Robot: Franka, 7 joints.
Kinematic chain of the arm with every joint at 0, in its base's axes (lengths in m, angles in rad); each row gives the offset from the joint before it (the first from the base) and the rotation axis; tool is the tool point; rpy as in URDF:
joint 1: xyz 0 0 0.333 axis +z
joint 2: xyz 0 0 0 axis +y
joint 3: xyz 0 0 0.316 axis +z
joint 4: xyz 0.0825 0 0 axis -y
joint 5: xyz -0.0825 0 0.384 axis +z
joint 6: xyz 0 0 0 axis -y
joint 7: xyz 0.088 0 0 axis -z
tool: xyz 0 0 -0.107 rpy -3.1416 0 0
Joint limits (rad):
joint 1: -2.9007..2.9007
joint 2: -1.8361..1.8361
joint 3: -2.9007..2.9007
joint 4: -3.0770..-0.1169
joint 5: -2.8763..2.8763
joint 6: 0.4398..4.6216
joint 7: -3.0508..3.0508
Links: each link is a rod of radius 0.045 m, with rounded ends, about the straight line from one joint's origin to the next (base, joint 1, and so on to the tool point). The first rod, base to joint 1, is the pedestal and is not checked.
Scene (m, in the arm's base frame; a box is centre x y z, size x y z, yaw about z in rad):
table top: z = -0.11
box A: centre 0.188 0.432 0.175 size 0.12 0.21 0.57 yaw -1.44
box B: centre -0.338 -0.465 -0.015 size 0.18 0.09 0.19 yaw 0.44
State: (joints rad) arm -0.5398 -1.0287 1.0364 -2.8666 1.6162 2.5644 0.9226
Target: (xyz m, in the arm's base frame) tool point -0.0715 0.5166 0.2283
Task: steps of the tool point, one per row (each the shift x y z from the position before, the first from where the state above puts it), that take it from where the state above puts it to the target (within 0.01 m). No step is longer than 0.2 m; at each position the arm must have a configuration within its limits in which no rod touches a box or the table.
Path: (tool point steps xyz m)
1: -0.0676 0.1079 -0.0894
2: -0.1106 0.0529 -0.0804
3: -0.1161 -0.0127 -0.0652
4: -0.0857 -0.0662 -0.0461
5: -0.0338 -0.0909 -0.0263
6: -0.0645 0.1255 0.0043
7: 0.0084 0.1591 0.0498
8: 0.0739 0.1407 0.0897

